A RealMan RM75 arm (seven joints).
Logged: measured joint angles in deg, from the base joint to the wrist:
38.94 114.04 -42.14 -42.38 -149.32 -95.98 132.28
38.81 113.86 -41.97 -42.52 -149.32 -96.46 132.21
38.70 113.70 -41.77 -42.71 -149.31 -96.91 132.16
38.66 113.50 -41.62 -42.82 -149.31 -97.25 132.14
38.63 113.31 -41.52 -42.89 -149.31 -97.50 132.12
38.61 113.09 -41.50 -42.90 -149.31 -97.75 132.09
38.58 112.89 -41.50 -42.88 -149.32 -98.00 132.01
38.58 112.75 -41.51 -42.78 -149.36 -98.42 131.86
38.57 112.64 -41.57 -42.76 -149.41 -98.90 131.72
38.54 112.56 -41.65 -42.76 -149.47 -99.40 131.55
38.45 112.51 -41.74 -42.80 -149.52 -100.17 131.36
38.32 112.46 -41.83 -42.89 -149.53 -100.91 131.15
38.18 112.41 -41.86 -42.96 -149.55 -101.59 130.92
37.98 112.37 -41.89 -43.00 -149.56 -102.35 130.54
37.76 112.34 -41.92 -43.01 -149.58 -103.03 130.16
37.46 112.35 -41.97 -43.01 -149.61 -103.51 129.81
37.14 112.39 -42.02 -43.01 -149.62 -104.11 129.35
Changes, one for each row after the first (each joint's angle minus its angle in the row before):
-0.13 -0.18 0.17 -0.14 0.00 -0.48 -0.07
-0.11 -0.16 0.20 -0.19 0.01 -0.45 -0.05
-0.04 -0.20 0.15 -0.11 0.00 -0.34 -0.02
-0.03 -0.19 0.10 -0.07 0.00 -0.25 -0.02
-0.02 -0.22 0.02 -0.01 0.00 -0.25 -0.03
-0.03 -0.20 0.00 0.02 -0.01 -0.25 -0.08
0.00 -0.14 -0.01 0.10 -0.04 -0.42 -0.15
-0.01 -0.11 -0.06 0.02 -0.05 -0.48 -0.14
-0.03 -0.08 -0.08 0.00 -0.06 -0.50 -0.17
-0.09 -0.05 -0.09 -0.04 -0.05 -0.77 -0.19
-0.13 -0.05 -0.09 -0.09 -0.01 -0.74 -0.21
-0.14 -0.05 -0.03 -0.07 -0.02 -0.68 -0.23
-0.20 -0.04 -0.03 -0.04 -0.01 -0.76 -0.38
-0.22 -0.03 -0.03 -0.01 -0.02 -0.68 -0.38
-0.30 0.01 -0.05 0.00 -0.03 -0.48 -0.35
-0.32 0.04 -0.05 0.00 -0.01 -0.60 -0.46

